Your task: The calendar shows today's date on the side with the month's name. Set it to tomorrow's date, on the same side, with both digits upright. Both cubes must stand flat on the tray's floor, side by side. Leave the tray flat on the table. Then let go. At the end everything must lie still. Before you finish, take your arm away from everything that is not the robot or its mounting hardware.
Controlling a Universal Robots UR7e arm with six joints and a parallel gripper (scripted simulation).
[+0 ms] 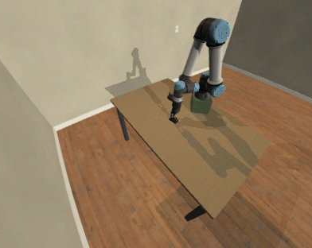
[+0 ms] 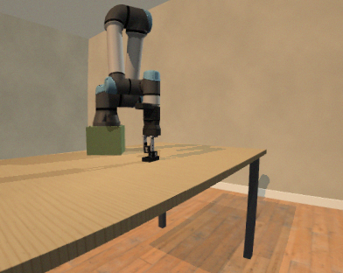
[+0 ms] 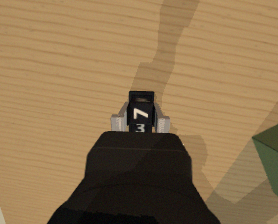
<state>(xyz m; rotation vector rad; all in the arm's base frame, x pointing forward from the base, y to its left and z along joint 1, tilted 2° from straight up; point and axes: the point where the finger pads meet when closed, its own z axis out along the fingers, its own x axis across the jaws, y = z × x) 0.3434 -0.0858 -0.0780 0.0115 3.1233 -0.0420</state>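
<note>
Now: hand 50 mm above the black calendar tray and 20 mm to the right of it.
</note>
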